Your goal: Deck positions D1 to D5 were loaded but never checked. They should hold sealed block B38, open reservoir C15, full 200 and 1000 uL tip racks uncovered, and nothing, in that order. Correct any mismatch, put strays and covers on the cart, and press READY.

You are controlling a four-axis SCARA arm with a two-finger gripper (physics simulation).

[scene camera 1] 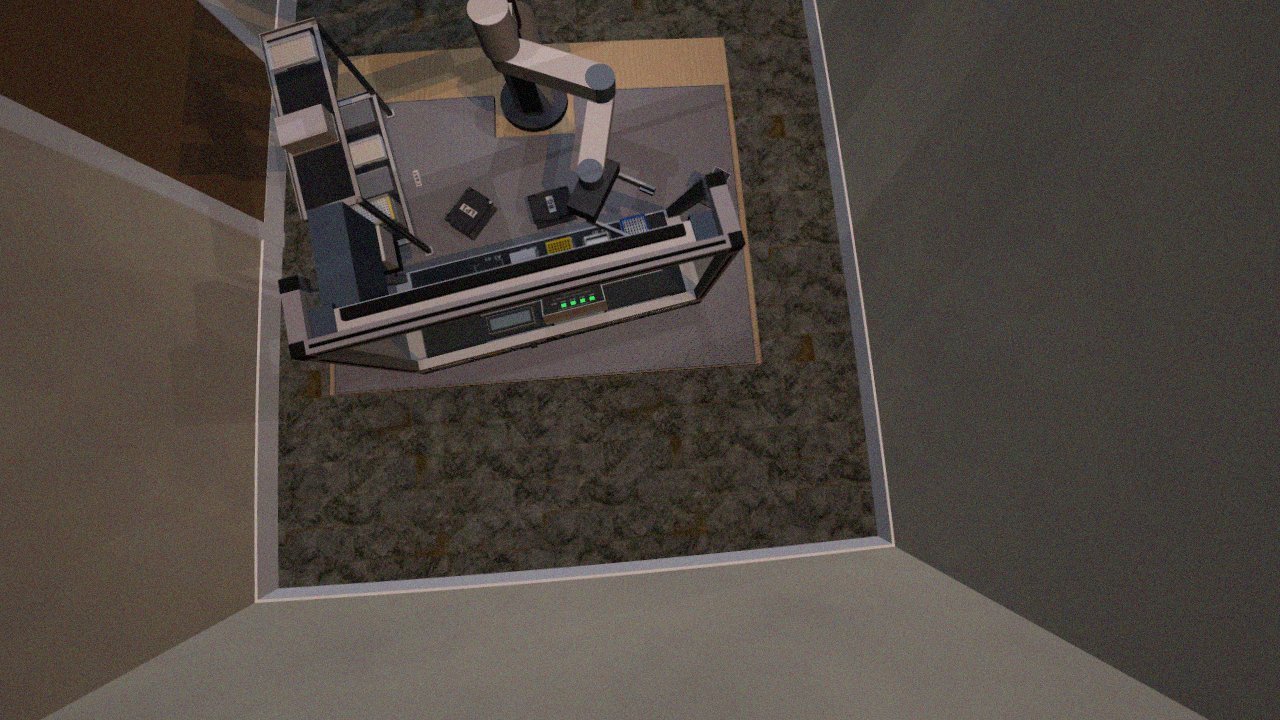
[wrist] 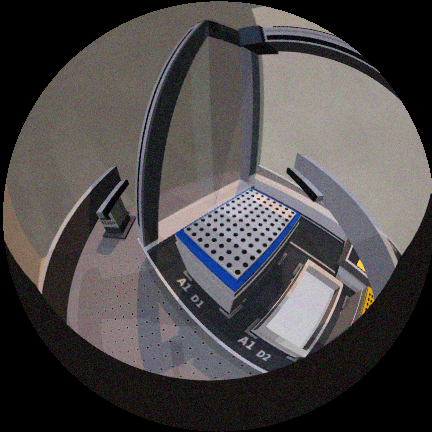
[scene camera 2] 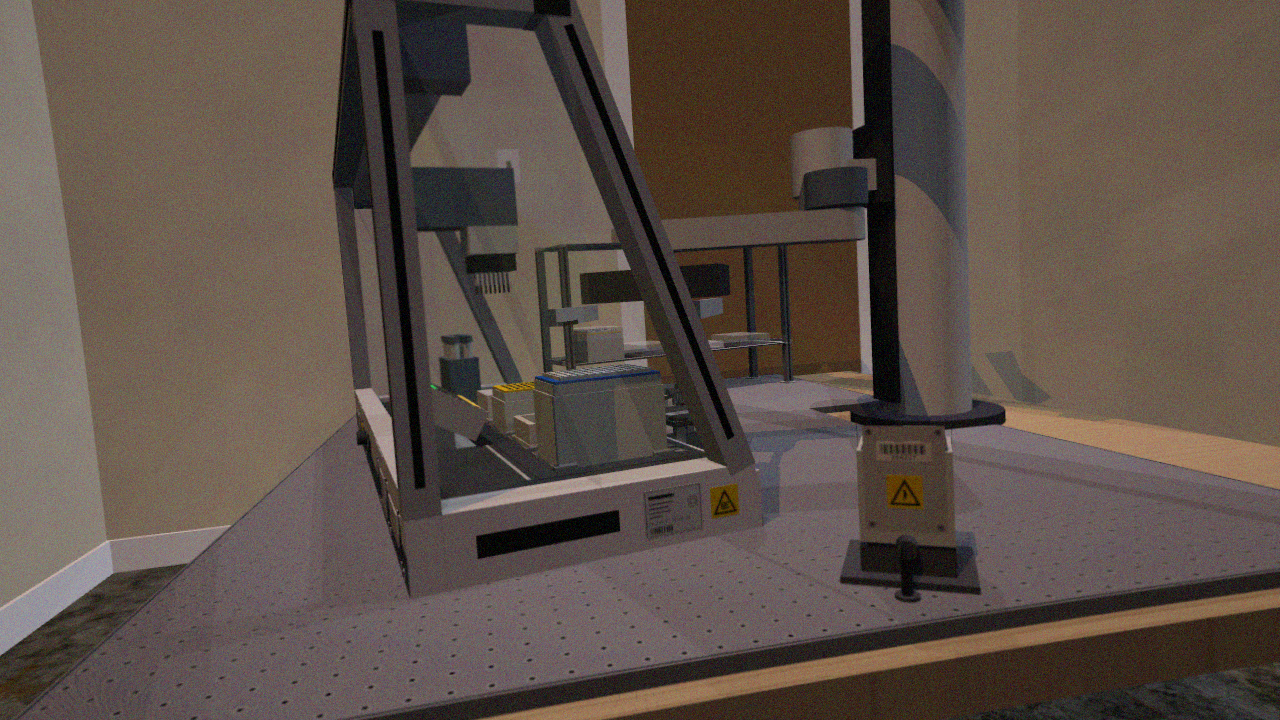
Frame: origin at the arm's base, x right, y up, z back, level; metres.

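Seen in the pictures: gripper, fingertip midpoint: (scene camera 1: 644, 214) (wrist: 205, 160) (scene camera 2: 622, 314); arm's base, origin of the base link: (scene camera 1: 535, 102) (scene camera 2: 925, 419).
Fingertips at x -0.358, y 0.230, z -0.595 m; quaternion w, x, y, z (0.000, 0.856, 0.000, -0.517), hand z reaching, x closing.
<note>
Pixels of each thing's top centre, then the offset from my fingertips to it.
- tall blue-rimmed tip rack, middle of its top: (wrist: 246, 219) (scene camera 2: 596, 370) (scene camera 1: 637, 233) dz -0.031, dx +0.022, dy -0.062 m
- low open white reservoir, middle of its top: (wrist: 310, 305) (scene camera 1: 600, 251) dz -0.053, dx +0.143, dy -0.128 m
- yellow tip rack, middle of its top: (scene camera 2: 540, 383) (scene camera 1: 562, 257) dz -0.076, dx +0.265, dy -0.099 m
- pale item, middle of its top: (scene camera 1: 525, 268) dz -0.099, dx +0.387, dy -0.118 m
- small upright box, middle of its top: (scene camera 2: 903, 414) (wrist: 101, 191) (scene camera 1: 720, 174) dz +0.174, dx -0.273, dy -0.089 m
A tall blue-rimmed tip rack (scene camera 1: 634, 223) (scene camera 2: 595, 420) (wrist: 241, 227) stands uncovered at D1. A low open white reservoir (scene camera 1: 595, 239) (wrist: 302, 314) lies at D2. A yellow tip rack (scene camera 1: 558, 244) (scene camera 2: 514, 407) (wrist: 368, 301) stands beyond it in the row. A pale item (scene camera 1: 521, 255) is beside the yellow rack; its label is not readable. My gripper (scene camera 1: 623, 205) (scene camera 2: 640, 311) (wrist: 205, 160) is wide open and empty, its fingers spread above and to either side of the D1 rack. The wrist view shows a small upright box (wrist: 116, 220) with a green mark, perhaps READY.
The gantry frame (scene camera 1: 537, 268) (scene camera 2: 640, 241) surrounds the deck. A shelf unit (scene camera 1: 393, 225) (scene camera 2: 750, 308) holding pale boxes stands at the left in scene camera 1. Two black pads (scene camera 1: 469, 212) (scene camera 1: 541, 208) lie behind the deck. A pipetting head (scene camera 2: 490, 259) hangs inside the frame.
</note>
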